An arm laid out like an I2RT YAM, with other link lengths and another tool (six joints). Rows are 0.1 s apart.
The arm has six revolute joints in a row. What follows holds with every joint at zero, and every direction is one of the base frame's.
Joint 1 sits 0.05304 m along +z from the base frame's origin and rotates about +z.
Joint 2 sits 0.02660 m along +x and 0.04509 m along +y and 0.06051 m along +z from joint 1 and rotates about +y.
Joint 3 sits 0.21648 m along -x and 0.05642 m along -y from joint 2 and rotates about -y.
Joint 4 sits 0.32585 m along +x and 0.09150 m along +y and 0.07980 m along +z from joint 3 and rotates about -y.
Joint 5 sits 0.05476 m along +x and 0.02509 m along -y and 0.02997 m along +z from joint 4 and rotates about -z.
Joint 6 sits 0.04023 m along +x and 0.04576 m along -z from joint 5 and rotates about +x.
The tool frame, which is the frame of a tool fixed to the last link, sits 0.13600 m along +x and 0.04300 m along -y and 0.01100 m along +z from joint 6; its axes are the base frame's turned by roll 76.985, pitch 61.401 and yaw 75.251 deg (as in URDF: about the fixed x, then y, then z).
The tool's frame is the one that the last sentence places.
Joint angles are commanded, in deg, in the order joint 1, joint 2, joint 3, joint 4, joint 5, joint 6. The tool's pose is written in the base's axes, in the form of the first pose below.
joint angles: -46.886 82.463 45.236 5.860 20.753 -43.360
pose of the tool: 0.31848, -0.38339, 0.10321, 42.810, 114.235, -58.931
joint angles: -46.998 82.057 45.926 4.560 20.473 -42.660
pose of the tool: 0.31847, -0.38431, 0.10786, 43.484, 114.024, -58.333
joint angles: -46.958 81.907 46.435 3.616 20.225 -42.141
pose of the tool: 0.31936, -0.38421, 0.11008, 43.851, 114.034, -57.737
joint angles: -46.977 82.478 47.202 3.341 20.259 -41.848
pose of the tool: 0.32058, -0.38616, 0.11114, 44.190, 113.933, -57.630
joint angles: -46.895 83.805 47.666 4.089 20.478 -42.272
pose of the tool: 0.32280, -0.38798, 0.10694, 43.827, 114.313, -57.967
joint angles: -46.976 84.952 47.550 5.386 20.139 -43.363
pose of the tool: 0.32502, -0.38907, 0.10067, 42.637, 114.944, -58.153
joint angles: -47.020 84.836 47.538 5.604 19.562 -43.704
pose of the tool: 0.32683, -0.38895, 0.10191, 41.970, 114.832, -57.826
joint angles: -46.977 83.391 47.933 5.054 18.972 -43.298
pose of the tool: 0.32903, -0.38873, 0.11513, 41.795, 113.278, -57.398
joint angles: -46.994 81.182 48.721 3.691 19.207 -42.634
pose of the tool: 0.32795, -0.38934, 0.13607, 42.348, 111.153, -57.818
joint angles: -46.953 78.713 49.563 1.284 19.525 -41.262
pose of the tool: 0.32483, -0.38798, 0.15592, 43.660, 109.371, -57.708
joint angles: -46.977 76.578 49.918 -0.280 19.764 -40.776
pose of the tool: 0.32156, -0.38618, 0.17155, 44.130, 108.081, -57.969
